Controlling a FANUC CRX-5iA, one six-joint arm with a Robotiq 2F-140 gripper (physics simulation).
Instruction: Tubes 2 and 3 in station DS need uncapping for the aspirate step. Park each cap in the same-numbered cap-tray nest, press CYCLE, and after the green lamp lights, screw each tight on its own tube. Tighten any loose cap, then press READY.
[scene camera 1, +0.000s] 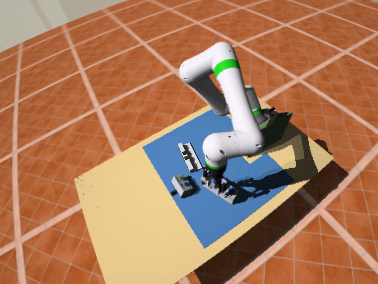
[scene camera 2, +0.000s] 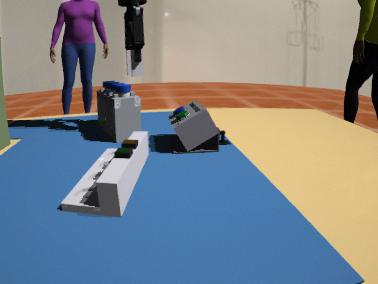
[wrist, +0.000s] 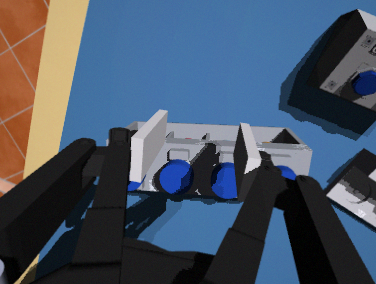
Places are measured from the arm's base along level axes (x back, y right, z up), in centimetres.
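Where they show: gripper, fingertip midpoint: (scene camera 1: 213, 189) (scene camera 2: 135, 75) (wrist: 201, 133).
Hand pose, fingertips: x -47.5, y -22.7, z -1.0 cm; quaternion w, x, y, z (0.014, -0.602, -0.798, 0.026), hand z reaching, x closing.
Each offset is from my fingertips to the centre of the thing. Level surfaces: height alone.
The tube station, a grey rack {dx +5.0, dy +2.2, dz -8.5 cm} (scene camera 1: 232, 199) (scene camera 2: 128, 117) (wrist: 300, 155), stands upright on the mat. Blue caps (scene camera 2: 117, 87) (wrist: 176, 177) show along its top; in the wrist view the outer ones are partly hidden by the fingers. My gripper (scene camera 2: 134, 69) (wrist: 201, 133) is partly open and empty, its pads above the rack and apart from the caps. In the wrist view, two caps show between the pads' lines, nearer the lower edge. The white cap tray {dx +1.5, dy +32.0, dz -11.0 cm} (scene camera 1: 190, 156) (scene camera 2: 131, 175) (wrist: 367, 200) has open nests; no cap shows in the visible ones. Tube numbers are not readable.
A tilted grey button box {dx -12.7, dy +15.6, dz -9.5 cm} (scene camera 1: 183, 186) (scene camera 2: 195, 129) (wrist: 320, 65) with blue and green buttons stands beside the rack and tray. A blue mat {dz -13.7 cm} (scene camera 1: 205, 220) (scene camera 2: 225, 225) lies on the tan table {dz -14.0 cm} (scene camera 1: 135, 215). A dark green panel (scene camera 1: 275, 127) stands near the arm's base.
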